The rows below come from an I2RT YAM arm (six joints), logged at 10 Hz.
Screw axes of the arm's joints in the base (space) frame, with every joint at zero. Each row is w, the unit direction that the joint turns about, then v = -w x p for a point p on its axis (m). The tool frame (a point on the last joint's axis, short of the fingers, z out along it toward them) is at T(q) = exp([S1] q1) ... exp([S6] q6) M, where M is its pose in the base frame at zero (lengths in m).
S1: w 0 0 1 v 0 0 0
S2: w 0 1 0 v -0.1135 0 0.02
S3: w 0 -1 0 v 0.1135 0 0.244
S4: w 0 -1 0 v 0.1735 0 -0.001
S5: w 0 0 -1 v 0 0.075 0
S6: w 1 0 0 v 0 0.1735 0
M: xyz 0.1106 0 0.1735 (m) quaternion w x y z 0.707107 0 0.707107 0
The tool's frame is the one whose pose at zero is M.
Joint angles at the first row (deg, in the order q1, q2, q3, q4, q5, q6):
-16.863, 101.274, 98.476, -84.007, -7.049, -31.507
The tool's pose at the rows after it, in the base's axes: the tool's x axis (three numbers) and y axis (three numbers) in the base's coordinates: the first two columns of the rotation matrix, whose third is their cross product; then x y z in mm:
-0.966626, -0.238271, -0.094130, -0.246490, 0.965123, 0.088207, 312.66, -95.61, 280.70
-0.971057, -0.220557, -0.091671, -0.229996, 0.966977, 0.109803, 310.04, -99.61, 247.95
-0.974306, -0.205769, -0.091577, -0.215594, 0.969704, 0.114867, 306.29, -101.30, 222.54
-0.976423, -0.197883, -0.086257, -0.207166, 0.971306, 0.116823, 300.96, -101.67, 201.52
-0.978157, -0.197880, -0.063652, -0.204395, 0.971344, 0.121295, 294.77, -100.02, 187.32
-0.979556, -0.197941, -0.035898, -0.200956, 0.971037, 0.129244, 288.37, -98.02, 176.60
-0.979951, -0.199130, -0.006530, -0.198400, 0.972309, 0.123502, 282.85, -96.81, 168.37
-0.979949, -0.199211, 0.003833, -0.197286, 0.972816, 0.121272, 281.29, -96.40, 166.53
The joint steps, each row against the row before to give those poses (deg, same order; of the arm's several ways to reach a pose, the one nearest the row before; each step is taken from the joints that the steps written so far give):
-0.918, 0.001, -6.971, 5.704, -0.109, -0.240
-0.917, -0.001, -7.455, 6.689, -0.984, 0.044
-0.524, 0.001, -5.813, 5.705, -0.240, 0.328
-0.373, 0.000, -4.874, 4.568, 0.065, 0.087
-0.044, 0.000, -3.343, 2.097, 0.459, -0.044
0.001, 0.000, -2.580, 0.984, 0.438, 0.000
-0.001, 0.000, -2.011, 0.743, 1.158, 0.000
0.023, -0.002, -0.459, 0.022, 0.415, 0.045

